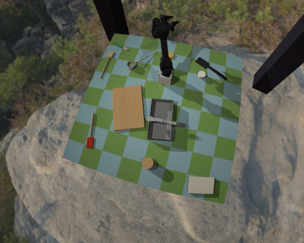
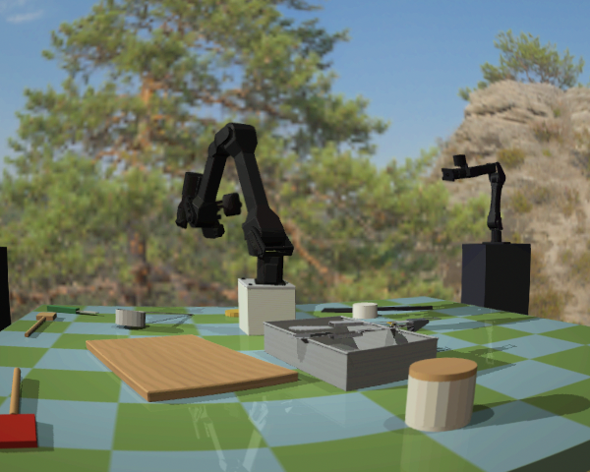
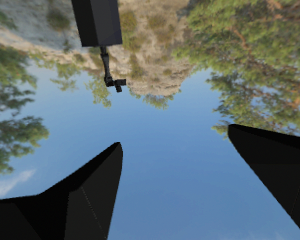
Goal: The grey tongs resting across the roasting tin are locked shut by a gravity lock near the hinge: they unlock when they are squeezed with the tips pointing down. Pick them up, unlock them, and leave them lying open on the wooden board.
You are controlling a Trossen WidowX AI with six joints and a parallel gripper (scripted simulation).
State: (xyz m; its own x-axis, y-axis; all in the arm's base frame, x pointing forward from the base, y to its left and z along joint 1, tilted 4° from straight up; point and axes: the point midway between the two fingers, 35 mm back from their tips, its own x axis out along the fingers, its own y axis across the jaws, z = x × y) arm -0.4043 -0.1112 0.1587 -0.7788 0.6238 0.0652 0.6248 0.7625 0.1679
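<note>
The yellow lock piece lies 770 mm ahead of my gripper tip, 260 mm to the left of it and 230 mm below it. Round my gripper tip: wooden board: 760 mm ahead, 290 mm below, 100 mm to the right; then grey roasting tin: 760 mm ahead, 270 mm below, 180 mm to the left; then black spatula: 390 mm to the left, 300 mm below, 140 mm ahead.
</note>
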